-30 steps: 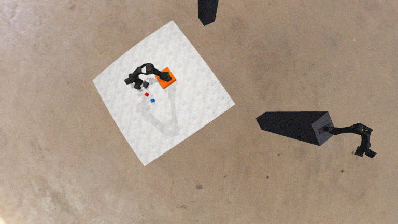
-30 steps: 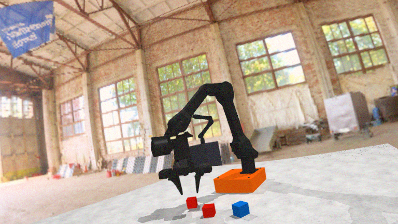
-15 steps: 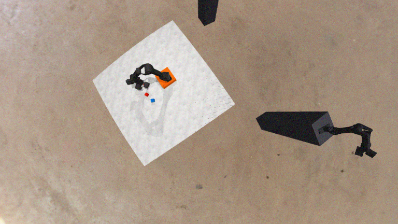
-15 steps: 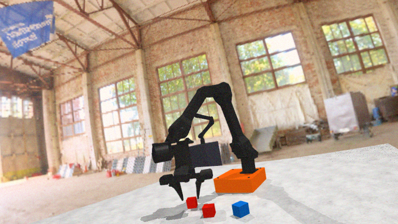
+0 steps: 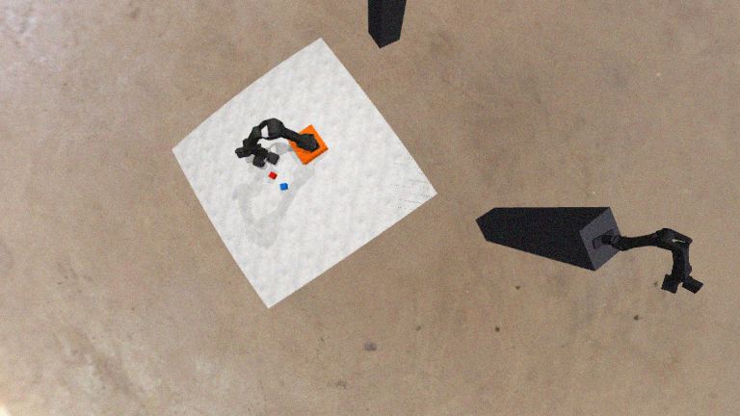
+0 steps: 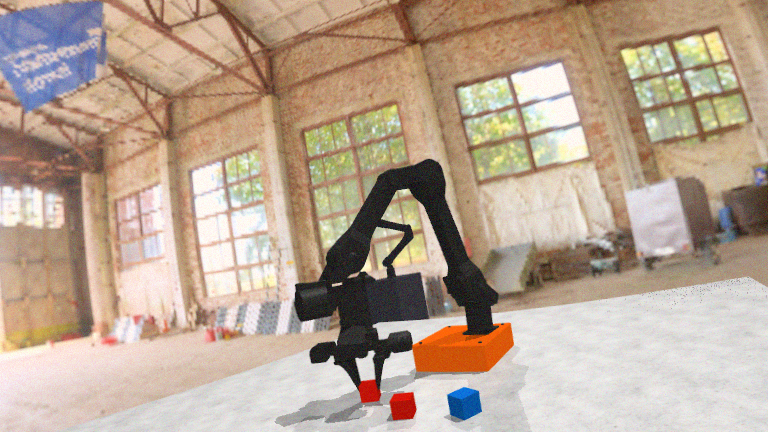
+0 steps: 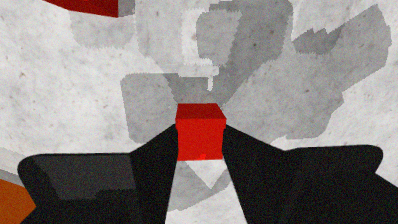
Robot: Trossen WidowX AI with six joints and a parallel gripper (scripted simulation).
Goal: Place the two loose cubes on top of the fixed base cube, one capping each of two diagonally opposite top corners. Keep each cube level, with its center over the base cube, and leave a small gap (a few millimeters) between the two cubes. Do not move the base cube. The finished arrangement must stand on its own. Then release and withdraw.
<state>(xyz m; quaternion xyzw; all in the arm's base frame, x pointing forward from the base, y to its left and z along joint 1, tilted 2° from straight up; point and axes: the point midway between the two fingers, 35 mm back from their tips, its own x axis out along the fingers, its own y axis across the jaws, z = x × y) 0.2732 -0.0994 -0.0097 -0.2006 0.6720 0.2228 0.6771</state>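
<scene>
Right now my gripper tip is 21 cm to the right of the blue base cube and 1 cm short of it.
</scene>
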